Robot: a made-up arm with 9 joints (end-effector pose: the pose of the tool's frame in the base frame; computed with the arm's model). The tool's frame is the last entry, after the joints. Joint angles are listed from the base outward.
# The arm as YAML. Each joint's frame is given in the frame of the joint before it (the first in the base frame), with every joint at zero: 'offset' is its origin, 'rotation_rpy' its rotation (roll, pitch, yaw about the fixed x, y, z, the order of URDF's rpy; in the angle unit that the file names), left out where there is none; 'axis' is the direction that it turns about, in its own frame. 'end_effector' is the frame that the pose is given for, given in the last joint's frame.
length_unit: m
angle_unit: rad
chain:
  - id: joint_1
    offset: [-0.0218, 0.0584, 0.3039]
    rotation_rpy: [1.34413, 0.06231, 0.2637]
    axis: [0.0, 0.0, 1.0]
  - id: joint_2
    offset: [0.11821, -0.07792, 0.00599]
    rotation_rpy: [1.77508, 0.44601, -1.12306]
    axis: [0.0, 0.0, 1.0]
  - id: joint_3
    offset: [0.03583, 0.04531, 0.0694]
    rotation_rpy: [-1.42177, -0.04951, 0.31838]
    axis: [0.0, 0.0, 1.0]
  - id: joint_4
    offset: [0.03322, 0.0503, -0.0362]
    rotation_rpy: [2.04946, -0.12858, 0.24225]
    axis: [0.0, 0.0, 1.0]
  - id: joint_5
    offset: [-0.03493, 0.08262, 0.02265]
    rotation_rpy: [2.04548, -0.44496, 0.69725]
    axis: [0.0, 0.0, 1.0]
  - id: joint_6
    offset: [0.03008, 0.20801, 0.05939]
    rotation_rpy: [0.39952, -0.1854, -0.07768]
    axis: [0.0, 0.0, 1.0]
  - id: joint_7
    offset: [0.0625, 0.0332, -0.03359]
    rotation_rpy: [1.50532, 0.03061, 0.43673]
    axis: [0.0, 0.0, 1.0]
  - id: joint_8
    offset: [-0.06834, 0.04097, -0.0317]
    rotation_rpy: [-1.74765, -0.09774, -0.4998]
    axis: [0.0, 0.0, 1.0]
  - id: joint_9
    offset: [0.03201, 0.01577, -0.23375]
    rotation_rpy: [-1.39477, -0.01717, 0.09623]
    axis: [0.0, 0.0, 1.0]
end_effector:
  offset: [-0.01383, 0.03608, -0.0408]
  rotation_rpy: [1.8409, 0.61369, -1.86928]
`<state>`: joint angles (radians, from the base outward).
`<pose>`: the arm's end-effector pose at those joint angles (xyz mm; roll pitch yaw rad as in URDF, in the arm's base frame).
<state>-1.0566 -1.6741 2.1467 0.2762 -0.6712 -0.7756 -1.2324 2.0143 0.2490</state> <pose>202.2 2.1 179.8 -0.2105 0.9468 1.7285</pose>
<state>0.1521 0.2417 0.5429 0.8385 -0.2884 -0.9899 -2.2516 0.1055 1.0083</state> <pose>251.8 -72.1 128.3 -1.2221 -0.0458 2.1751</pose>
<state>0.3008 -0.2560 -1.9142 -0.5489 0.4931 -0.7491 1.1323 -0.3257 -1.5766</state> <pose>-82.9 28.4 474.5 1.1889 -0.5408 -0.6462</pose>
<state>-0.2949 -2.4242 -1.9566 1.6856 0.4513 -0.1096 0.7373 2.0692 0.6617</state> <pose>1.8 -329.5 301.9 2.7189 0.6925 3.0851</pose>
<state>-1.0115 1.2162 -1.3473 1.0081 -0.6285 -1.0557 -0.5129 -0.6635 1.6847</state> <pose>-303.9 176.5 191.5 0.3026 0.7984 -0.8539</pose>
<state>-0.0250 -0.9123 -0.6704 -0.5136 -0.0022 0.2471 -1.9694 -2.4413 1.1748</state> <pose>65.0 335.2 244.0 -0.4664 -0.1728 2.0768</pose>
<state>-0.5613 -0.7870 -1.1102 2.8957 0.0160 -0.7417 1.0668 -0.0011 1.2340</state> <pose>-141.8 276.7 462.5 2.8935 0.7963 -0.0447</pose>
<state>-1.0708 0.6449 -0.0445 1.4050 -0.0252 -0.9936 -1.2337 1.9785 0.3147</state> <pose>-287.5 -184.2 6.7 2.2501 -0.4661 2.2709</pose>
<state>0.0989 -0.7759 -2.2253 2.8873 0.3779 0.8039 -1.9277 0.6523 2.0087</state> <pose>105.5 -3.0 133.4 -0.3439 -0.0572 2.3569</pose>
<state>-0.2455 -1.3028 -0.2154 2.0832 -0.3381 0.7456 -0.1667 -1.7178 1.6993</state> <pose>-53.9 182.9 368.9 -3.0057 0.3076 -0.6170</pose>
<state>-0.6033 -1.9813 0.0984 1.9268 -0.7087 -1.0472 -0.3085 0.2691 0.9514</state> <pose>-194.4 148.9 475.4 -2.3511 0.2692 -0.7737</pose>
